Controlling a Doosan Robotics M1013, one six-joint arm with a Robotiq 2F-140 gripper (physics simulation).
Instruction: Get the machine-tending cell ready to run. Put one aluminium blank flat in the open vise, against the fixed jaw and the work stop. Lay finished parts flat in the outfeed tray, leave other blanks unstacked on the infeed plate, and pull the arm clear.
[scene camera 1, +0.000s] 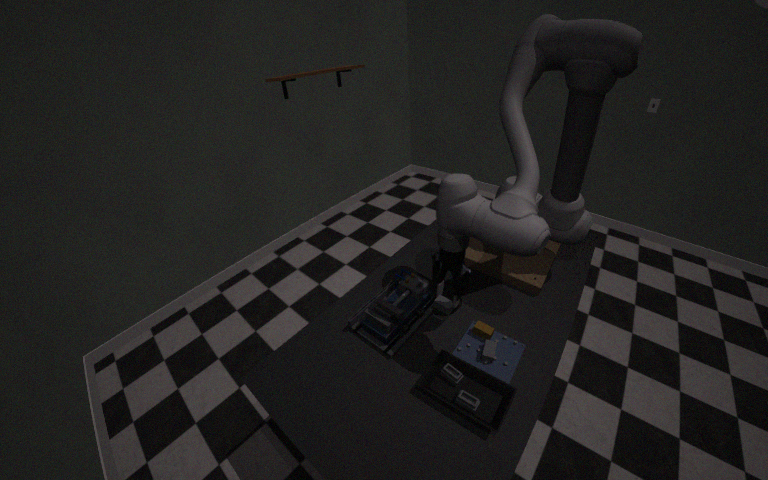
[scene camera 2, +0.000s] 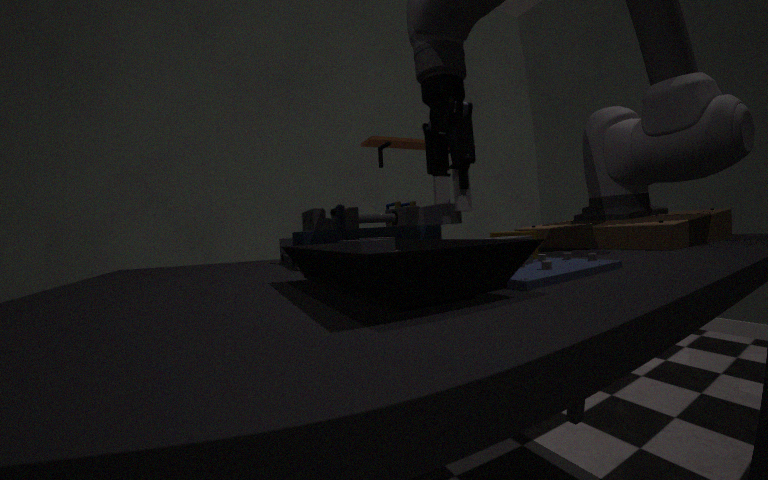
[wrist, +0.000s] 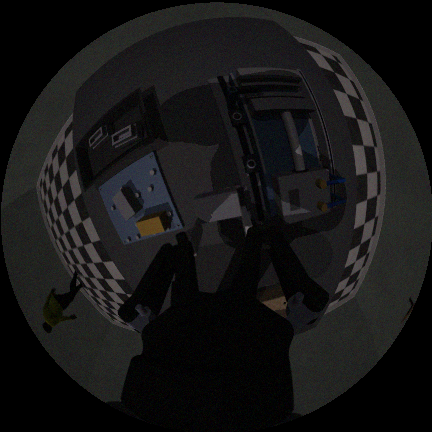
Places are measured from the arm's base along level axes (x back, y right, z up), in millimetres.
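Where they show: gripper, between the fingertips: (scene camera 1: 447, 300) (scene camera 2: 452, 212) (wrist: 220, 218); arm's base, origin of its link: (scene camera 2: 620, 217).
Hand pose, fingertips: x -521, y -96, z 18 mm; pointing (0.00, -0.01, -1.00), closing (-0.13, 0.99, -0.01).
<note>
Each offset is from my fingertips to the top centre of the thing. "pt": to the spot under its first point.
My gripper (scene camera 1: 449, 289) (scene camera 2: 451, 195) (wrist: 220, 218) is shut on a grey aluminium blank {dx -21, dy -3, dz +13 mm} (scene camera 1: 446, 303) (scene camera 2: 438, 213) (wrist: 227, 206), held above the table beside the vise. The vise {dx -129, dy +115, dz +21 mm} (scene camera 1: 390, 311) (scene camera 2: 368, 233) (wrist: 306, 197) has a blue bed; its jaws stand apart with a round bar between them, and no blank shows there. Two finished parts, each with a pale rectangular outline, lie apart in the black outfeed tray (scene camera 1: 501, 408) (scene camera 2: 407, 277) (wrist: 150, 112): one part (scene camera 1: 451, 372) (wrist: 98, 136) and another (scene camera 1: 468, 399) (wrist: 124, 135). A grey blank {dx -23, dy -201, dz -39 mm} (scene camera 1: 489, 349) (wrist: 125, 206) is on the blue infeed plate {dx -13, dy -197, dz -70 mm} (scene camera 1: 509, 367) (scene camera 2: 566, 271) (wrist: 142, 167).
A yellow-orange block {dx +25, dy -142, dz -34 mm} (scene camera 1: 483, 330) (wrist: 151, 225) stands on the plate among small pegs. Blue-and-yellow fittings {pt dx -30, dy +221, dz -29 mm} (wrist: 332, 192) stick out from the vise. The arm's wooden base (scene camera 1: 509, 263) (scene camera 2: 640, 232) (wrist: 272, 302) is behind. A person in yellow (wrist: 52, 310) shows in the wrist view.
</note>
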